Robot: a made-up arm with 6 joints.
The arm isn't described. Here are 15 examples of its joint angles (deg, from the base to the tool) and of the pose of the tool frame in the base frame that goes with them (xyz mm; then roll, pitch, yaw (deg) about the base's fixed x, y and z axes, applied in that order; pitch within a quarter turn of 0, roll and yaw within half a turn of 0).
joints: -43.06 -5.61 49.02 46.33 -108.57 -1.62
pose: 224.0 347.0 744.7 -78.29 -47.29 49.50
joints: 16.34 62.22 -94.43 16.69 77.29 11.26
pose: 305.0 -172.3 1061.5 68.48 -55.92 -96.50
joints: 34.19 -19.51 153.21 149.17 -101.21 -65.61
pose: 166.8 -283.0 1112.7 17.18 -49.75 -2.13
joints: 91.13 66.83 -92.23 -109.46 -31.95 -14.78
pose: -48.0 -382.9 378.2 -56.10 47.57 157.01
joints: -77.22 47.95 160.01 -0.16 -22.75 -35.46
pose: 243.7 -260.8 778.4 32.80 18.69 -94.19
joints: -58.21 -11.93 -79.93 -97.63 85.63 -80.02
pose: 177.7 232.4 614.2 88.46 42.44 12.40
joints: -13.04 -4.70 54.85 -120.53 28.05 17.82
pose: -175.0 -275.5 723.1 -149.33 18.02 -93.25
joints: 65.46 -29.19 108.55 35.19 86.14 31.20
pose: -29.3 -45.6 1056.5 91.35 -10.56 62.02
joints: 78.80 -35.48 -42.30 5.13 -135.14 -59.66
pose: -162.2 -333.4 542.0 -161.62 42.05 -166.87
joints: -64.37 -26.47 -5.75 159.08 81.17 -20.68
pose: -31.6 -88.3 989.4 -133.64 -33.85 -120.06
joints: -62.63 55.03 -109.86 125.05 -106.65 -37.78
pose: -188.8 125.4 974.2 41.92 3.64 173.51
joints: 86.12 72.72 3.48 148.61 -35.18 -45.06
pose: 407.8 -195.6 735.1 -147.66 -13.24 24.47
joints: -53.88 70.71 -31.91 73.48 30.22 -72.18
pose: 144.6 426.2 715.7 -112.05 20.20 108.69
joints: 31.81 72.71 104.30 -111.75 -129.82 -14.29
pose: 143.6 -381.7 983.5 19.88 2.20 -118.60
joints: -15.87 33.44 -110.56 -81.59 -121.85 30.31
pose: 179.5 -110.2 447.7 -105.67 -8.05 -90.07
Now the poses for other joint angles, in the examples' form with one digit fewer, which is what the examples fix.
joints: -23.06 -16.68 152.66 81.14 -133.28 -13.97
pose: 4 41 1027 -19.1 -66.1 52.8
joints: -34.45 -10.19 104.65 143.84 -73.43 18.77
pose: 283 -19 1207 81.8 3.9 -6.1
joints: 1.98 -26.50 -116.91 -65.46 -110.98 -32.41
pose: 174 58 548 150.7 58.0 157.9
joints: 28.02 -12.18 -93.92 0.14 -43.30 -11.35
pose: 95 -480 480 -54.4 13.9 -142.7
